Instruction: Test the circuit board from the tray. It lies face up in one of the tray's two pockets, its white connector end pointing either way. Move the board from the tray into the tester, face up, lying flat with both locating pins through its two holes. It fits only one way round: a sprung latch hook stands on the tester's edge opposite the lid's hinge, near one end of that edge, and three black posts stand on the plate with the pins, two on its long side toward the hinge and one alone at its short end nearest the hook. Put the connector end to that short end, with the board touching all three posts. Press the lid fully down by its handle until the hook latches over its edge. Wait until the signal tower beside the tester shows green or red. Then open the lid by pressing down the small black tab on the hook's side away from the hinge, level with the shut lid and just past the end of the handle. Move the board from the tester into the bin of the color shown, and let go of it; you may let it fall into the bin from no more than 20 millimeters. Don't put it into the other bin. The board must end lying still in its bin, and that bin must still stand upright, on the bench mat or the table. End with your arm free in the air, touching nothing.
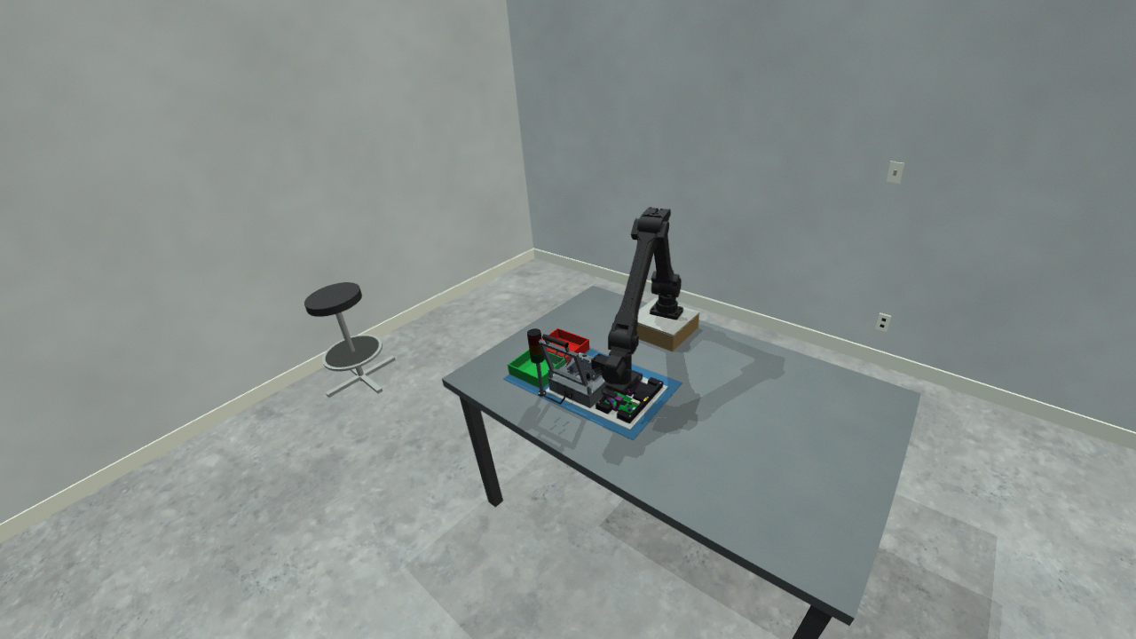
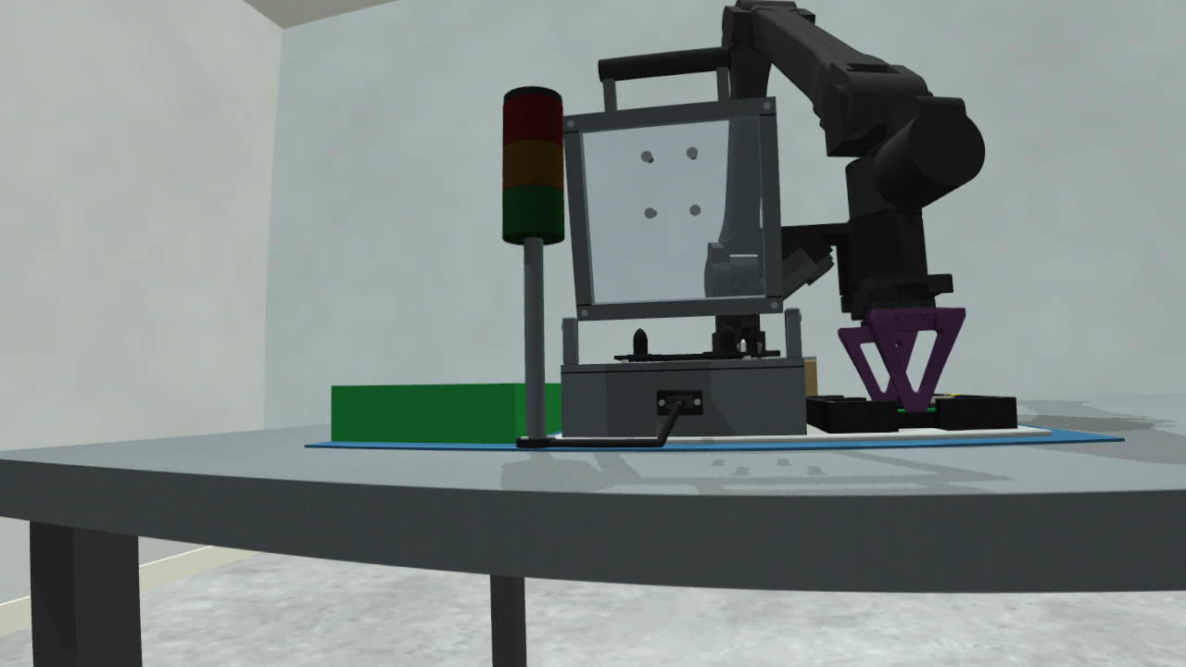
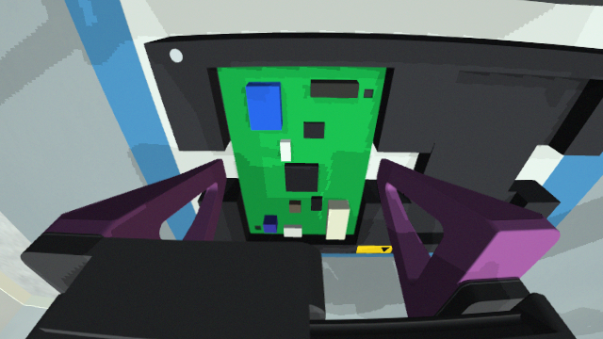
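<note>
Now: hand right at the green circuit board. Round my hand: black tester plate: 160 mm to the right, 60 mm behind, 50 mm above; then black latch hook: 120 mm behind, 100 mm to the right, 60 mm above; then clear lid: 180 mm to the right, 160 mm above, 60 mm ahead.
</note>
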